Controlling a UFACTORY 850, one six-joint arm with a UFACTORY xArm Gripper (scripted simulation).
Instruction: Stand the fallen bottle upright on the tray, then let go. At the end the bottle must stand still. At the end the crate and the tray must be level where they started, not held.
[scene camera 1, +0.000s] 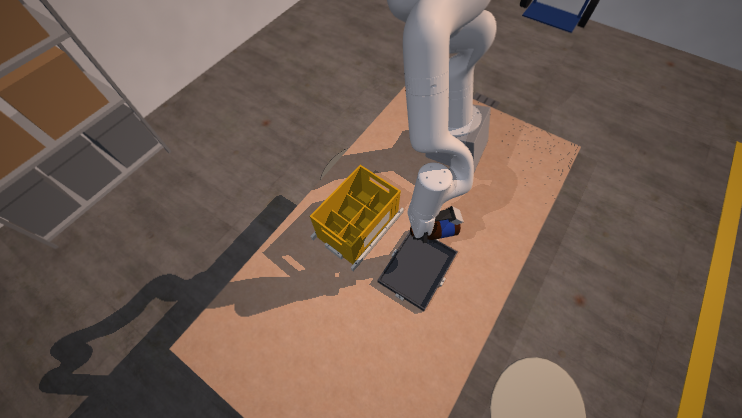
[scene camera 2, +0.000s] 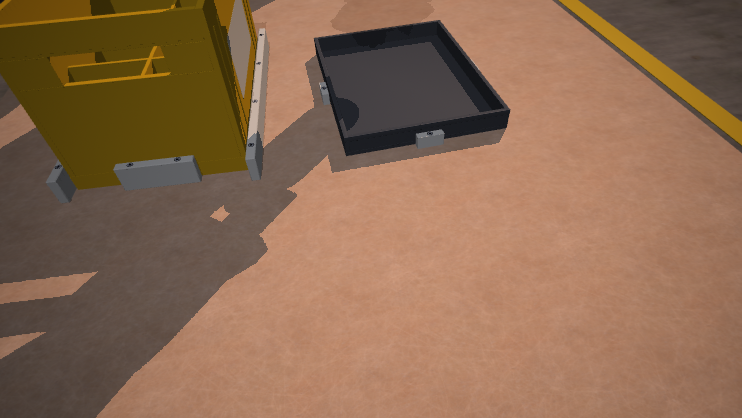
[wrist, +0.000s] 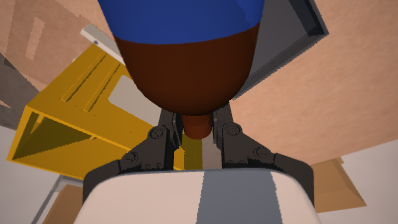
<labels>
my gripper: scene camera 1 416, 233; wrist 196, 99; not seen in scene camera 2 (out of frame)
yellow crate: scene camera 1; scene camera 2 188, 91; wrist
same spot on yellow crate: (wrist: 95, 96) = (scene camera 1: 392, 207)
</labels>
